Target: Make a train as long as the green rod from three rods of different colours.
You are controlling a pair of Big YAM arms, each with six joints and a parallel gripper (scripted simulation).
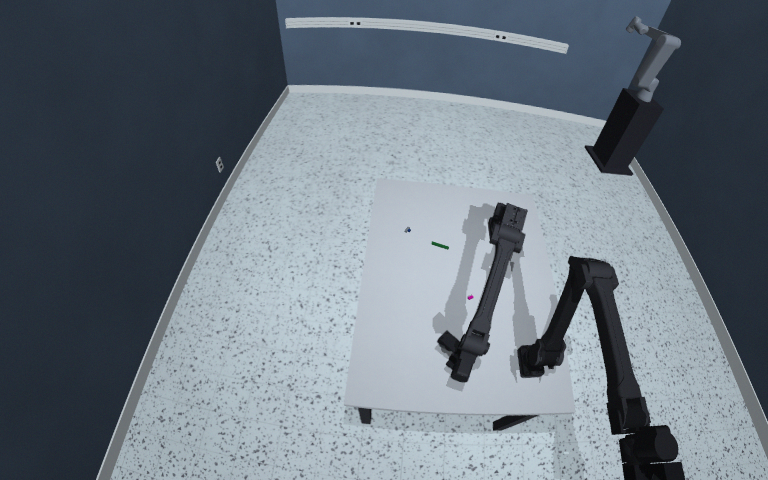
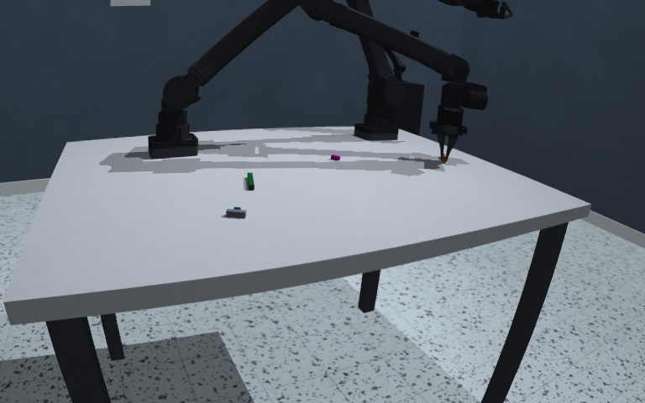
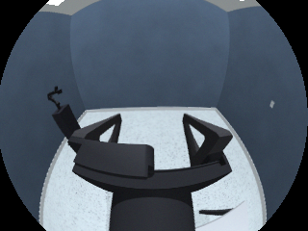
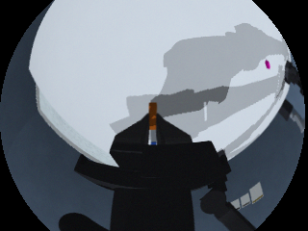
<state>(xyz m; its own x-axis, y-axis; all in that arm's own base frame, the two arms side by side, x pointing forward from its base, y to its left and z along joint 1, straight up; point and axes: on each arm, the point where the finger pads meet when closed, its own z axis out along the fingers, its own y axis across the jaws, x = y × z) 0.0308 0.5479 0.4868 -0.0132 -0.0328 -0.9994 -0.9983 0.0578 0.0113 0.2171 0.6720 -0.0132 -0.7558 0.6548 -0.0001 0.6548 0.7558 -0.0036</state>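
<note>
The orange rod lies right at my right hand. The rest, counted from my right hand: magenta rod: 29 cm to the right, 10 cm behind, 1 cm below; green rod: 56 cm to the right, 1 cm below.
</note>
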